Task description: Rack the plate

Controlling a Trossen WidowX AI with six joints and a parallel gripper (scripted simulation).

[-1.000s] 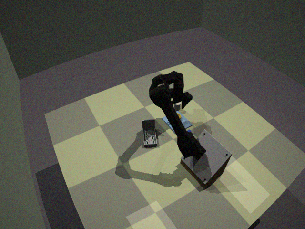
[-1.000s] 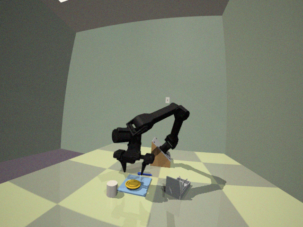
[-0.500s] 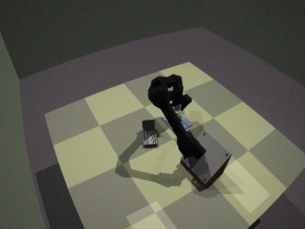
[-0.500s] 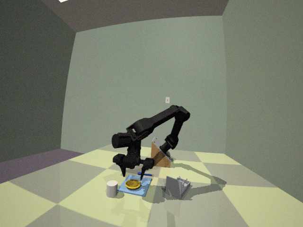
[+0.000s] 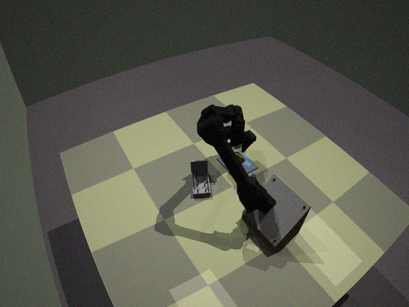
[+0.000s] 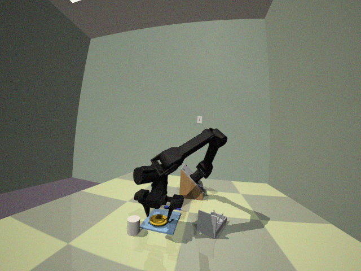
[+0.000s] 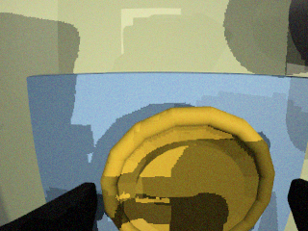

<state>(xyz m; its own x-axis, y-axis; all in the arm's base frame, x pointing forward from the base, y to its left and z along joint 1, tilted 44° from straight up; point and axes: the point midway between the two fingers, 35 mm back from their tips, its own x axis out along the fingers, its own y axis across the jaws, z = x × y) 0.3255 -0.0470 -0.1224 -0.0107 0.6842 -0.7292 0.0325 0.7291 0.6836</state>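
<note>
The yellow plate lies 10 mm below my gripper tip. The rest, counted from my gripper tip: blue mat (30 mm behind, 20 mm below, 10 mm to the left); then grey dish rack (220 mm to the left, 40 mm behind); then small blue spoon (140 mm behind, 20 mm to the left, 20 mm below).
</note>
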